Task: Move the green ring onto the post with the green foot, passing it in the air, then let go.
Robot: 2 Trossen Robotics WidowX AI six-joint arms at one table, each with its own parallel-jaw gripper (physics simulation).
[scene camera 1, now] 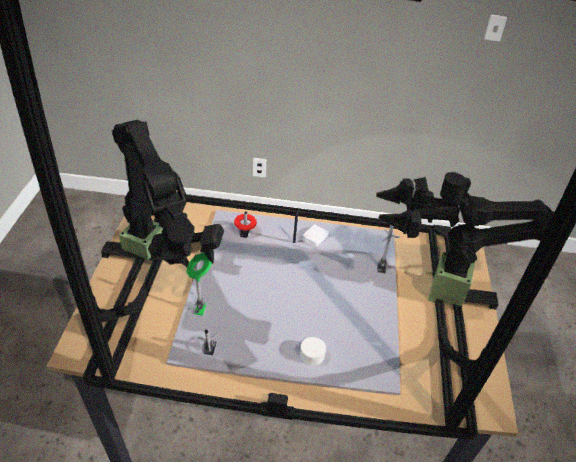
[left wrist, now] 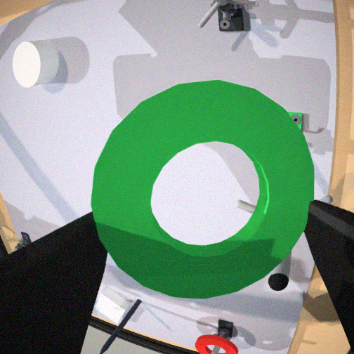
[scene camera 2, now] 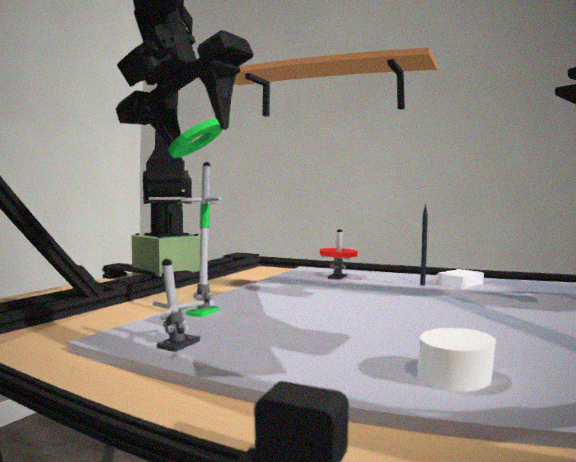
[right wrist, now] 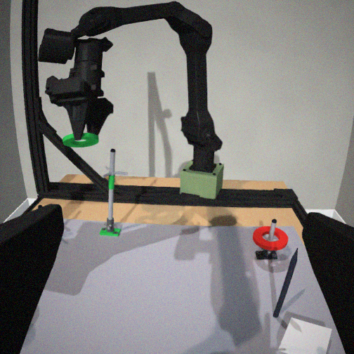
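Pixels of known places: left gripper, fingertip midpoint: (scene camera 1: 200,263) (scene camera 2: 202,142); right gripper, fingertip midpoint: (scene camera 1: 377,205) (scene camera 2: 561,83); left arm's base, origin of the base link: (scene camera 1: 141,229) (scene camera 2: 166,235); right arm's base, origin of the base link: (scene camera 1: 456,267).
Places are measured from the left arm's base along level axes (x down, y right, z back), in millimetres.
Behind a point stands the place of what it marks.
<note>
The green ring (scene camera 1: 191,270) @(x -135, y 182, z -297 mm) (scene camera 2: 181,146) @(x -132, y 190, z -313 mm) (left wrist: 125,150) (right wrist: 69,142) hangs in the air, tilted in the scene camera 2 view. My left gripper (scene camera 1: 199,262) @(x -140, y 156, z -308 mm) (scene camera 2: 199,134) @(x -140, y 156, z -308 mm) (left wrist: 208,218) (right wrist: 84,142) is shut on its outer rim. The post with the green foot (scene camera 1: 198,290) @(x -1, y 132, z -279 mm) (scene camera 2: 204,250) @(x -6, y 130, z -281 mm) (right wrist: 111,200) stands upright, with a thin crossbar below its tip. The ring is a little above the tip and off to its side, toward the table's front. In the left wrist view the black post tip (left wrist: 278,281) shows outside the ring's hole. My right gripper (scene camera 1: 379,205) @(x -236, y -154, z -657 mm) (right wrist: 186,222) is open and empty.
A red ring (scene camera 1: 237,223) @(x 23, y -183, z -234 mm) (scene camera 2: 327,253) @(x 27, y -170, z -251 mm) sits around a short post at the back left. A dark spike (scene camera 1: 295,227) @(x 7, y -233, z -410 mm) (scene camera 2: 424,250) @(x 14, y -232, z -412 mm) and a white block (scene camera 1: 315,235) @(x 55, y -278, z -465 mm) stand behind. A short black-footed post (scene camera 2: 170,285) @(x 11, y 248, z -375 mm) is front left, a white cylinder (scene camera 1: 313,350) @(x 40, y 148, z -625 mm) in front, another post (scene camera 1: 385,250) @(x 0, y -256, z -696 mm) right.
</note>
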